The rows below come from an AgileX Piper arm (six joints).
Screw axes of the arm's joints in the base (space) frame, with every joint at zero. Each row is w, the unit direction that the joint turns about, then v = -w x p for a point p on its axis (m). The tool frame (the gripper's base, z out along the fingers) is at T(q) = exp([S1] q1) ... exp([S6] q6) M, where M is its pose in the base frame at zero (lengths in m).
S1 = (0, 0, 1, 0, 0, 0)
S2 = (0, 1, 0, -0.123, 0, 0)
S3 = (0, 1, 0, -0.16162, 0, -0.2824)
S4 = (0.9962, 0, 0.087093, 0, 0.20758, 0)
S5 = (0, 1, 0, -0.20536, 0, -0.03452)
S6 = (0.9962, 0, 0.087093, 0, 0.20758, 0)
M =
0.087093 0 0.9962 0.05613
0 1 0 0
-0.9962 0 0.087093 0.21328
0 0 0 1
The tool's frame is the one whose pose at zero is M.
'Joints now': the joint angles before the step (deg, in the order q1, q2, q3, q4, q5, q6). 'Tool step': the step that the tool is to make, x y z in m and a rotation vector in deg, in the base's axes. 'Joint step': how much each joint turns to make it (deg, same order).
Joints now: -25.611 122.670 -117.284 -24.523 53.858 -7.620
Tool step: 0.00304 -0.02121 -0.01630 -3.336 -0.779 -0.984
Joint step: -1.777 2.580 -0.003 -3.838 -4.582 1.889
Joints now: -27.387 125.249 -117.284 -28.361 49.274 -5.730
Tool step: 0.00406 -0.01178 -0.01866 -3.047 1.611 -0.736
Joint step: -0.516 2.636 -0.002 -4.985 -2.005 2.349
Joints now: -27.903 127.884 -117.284 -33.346 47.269 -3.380
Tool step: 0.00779 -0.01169 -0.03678 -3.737 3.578 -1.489
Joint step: 0.000 4.814 -0.004 -8.307 -1.374 5.212
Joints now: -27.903 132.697 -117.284 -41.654 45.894 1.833
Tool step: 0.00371 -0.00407 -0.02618 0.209 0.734 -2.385
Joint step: 0.057 3.093 0.002 -2.923 -0.059 4.700
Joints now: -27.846 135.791 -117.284 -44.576 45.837 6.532
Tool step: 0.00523 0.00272 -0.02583 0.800 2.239 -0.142
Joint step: 0.631 2.864 0.001 -1.032 0.228 1.318
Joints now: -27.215 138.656 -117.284 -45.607 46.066 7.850
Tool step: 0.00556 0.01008 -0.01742 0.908 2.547 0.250
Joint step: 1.375 1.833 0.000 -0.172 1.432 0.286
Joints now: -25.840 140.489 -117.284 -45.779 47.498 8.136
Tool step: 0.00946 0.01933 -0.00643 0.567 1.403 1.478
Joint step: 2.406 0.629 0.001 0.229 1.261 0.001
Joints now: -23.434 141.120 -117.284 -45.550 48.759 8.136
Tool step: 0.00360 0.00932 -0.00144 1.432 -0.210 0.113
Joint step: 0.974 0.001 -0.002 1.604 0.515 0.000
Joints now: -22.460 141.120 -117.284 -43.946 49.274 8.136
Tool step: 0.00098 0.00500 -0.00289 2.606 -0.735 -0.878
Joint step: 0.286 0.057 -0.001 2.922 0.343 0.000
